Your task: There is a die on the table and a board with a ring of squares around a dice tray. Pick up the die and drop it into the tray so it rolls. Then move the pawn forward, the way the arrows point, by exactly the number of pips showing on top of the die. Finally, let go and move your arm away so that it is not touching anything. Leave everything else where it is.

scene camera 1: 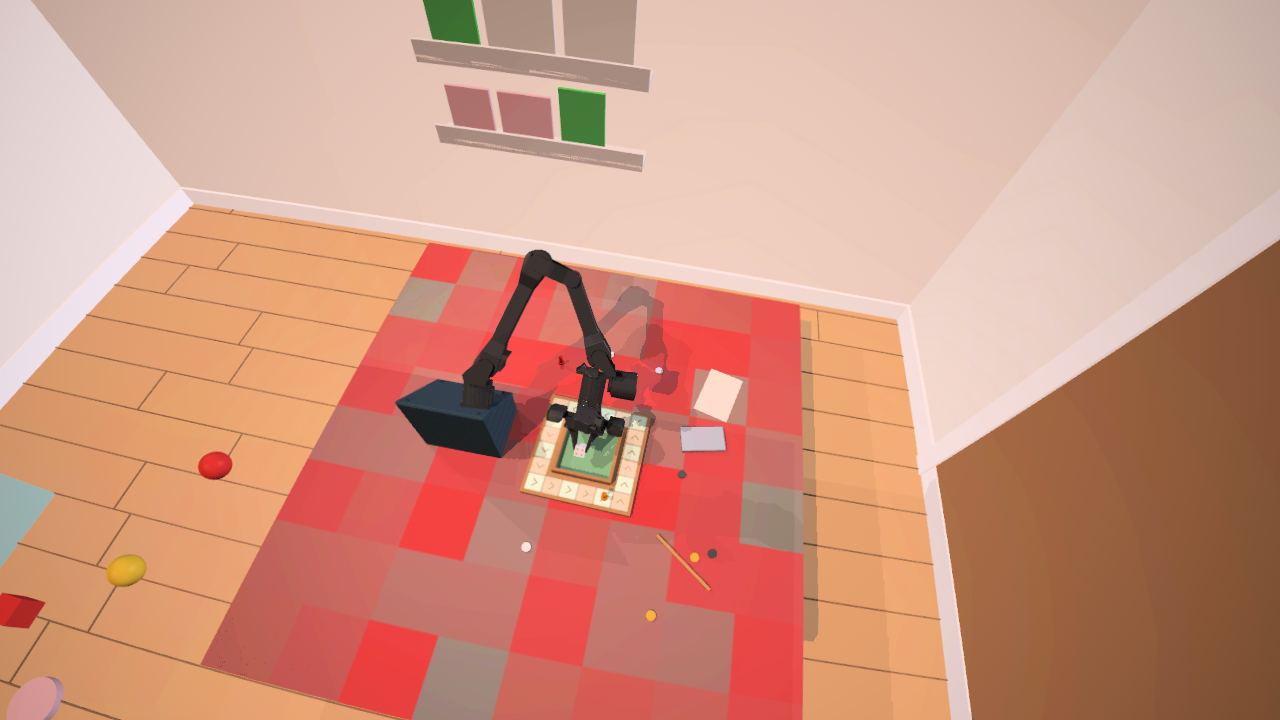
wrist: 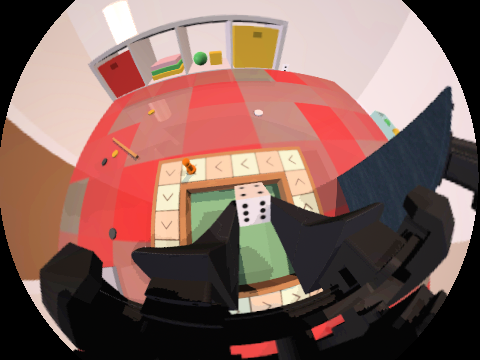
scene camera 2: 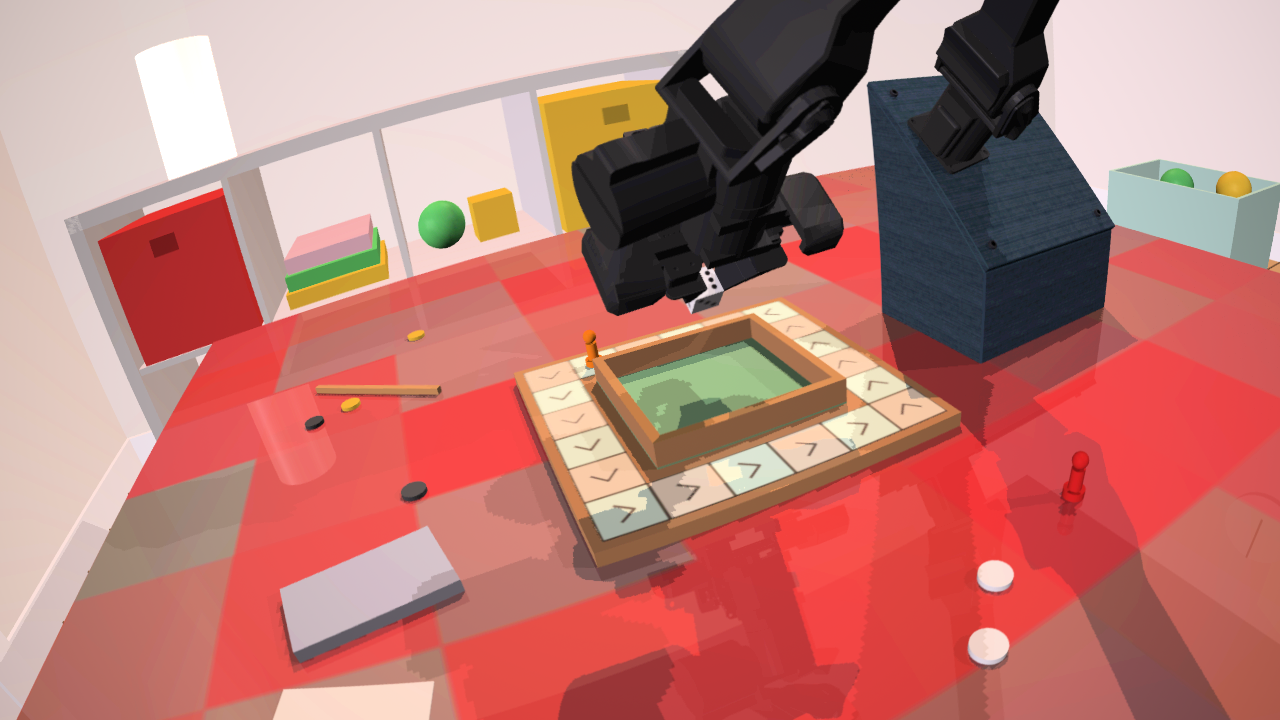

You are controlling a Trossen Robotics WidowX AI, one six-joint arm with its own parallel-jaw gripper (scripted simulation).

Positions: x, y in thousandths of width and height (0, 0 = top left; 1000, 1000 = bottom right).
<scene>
my gripper: scene camera 1 454, 626; wrist 524, 562; scene camera 2 548, 408
</scene>
